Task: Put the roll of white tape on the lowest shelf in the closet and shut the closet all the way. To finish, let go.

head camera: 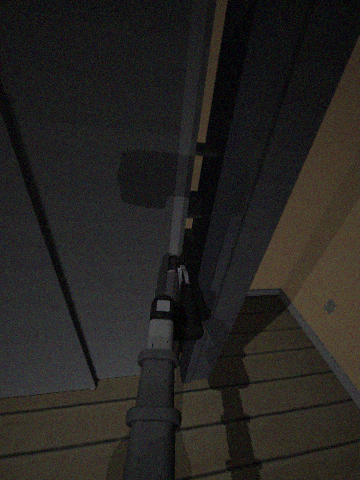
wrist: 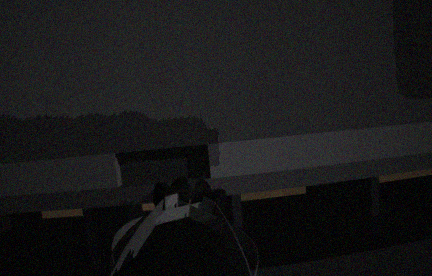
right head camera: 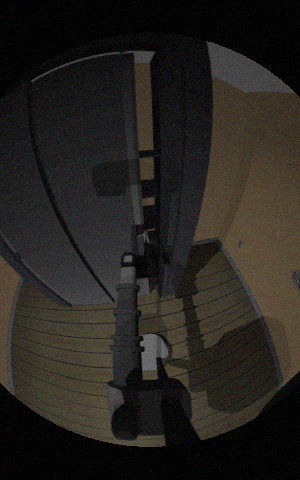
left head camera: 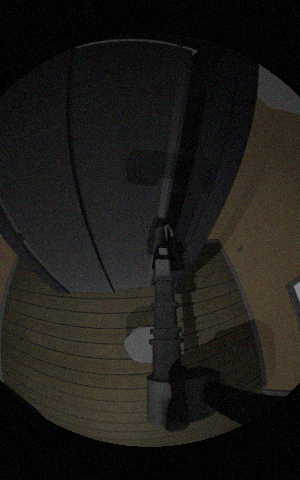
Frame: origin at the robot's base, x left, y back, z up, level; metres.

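Seen in the pictures: gripper, fingertip midpoint: [head camera: 179,259] [wrist: 190,192] [right head camera: 142,226] [left head camera: 163,220]; robot's base, origin of the base link: [right head camera: 147,350] [left head camera: 144,343].
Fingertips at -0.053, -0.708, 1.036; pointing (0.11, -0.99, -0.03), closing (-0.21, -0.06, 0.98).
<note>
Offsets run from my fingertips to a thing's middle, as dx, dy, dz. "spot": to the spot under its first point. Level surfaces: height alone.
The closet's grey door panel [head camera: 90,260] [left head camera: 120,215] [right head camera: 85,210] fills the left and middle of the head views. A narrow gap separates its right edge from the closet's dark side panel {spot: -0.211, +0.037, +0.402} [head camera: 265,165] [left head camera: 225,150] [right head camera: 185,150]. Dark shelf edges [right head camera: 148,154] cross the gap. My gripper [head camera: 180,264] [left head camera: 164,223] [right head camera: 144,232] [wrist: 190,192] is at the door's right edge, beside the gap. Its fingertips look together with nothing visible between them. In the wrist view they lie just below a dark rectangular recess {spot: +0.023, -0.010, -0.034} [wrist: 155,171] in the door edge. The white tape does not show; the closet's inside is mostly hidden.
A tan wall [head camera: 320,240] [right head camera: 250,165] stands right of the closet, with a skirting board along the plank floor {dz -1.064} [head camera: 285,400] [right head camera: 55,350]. A pale rounded shape [left head camera: 139,345] [right head camera: 155,350] is low under the arm. The scene is very dark.
</note>
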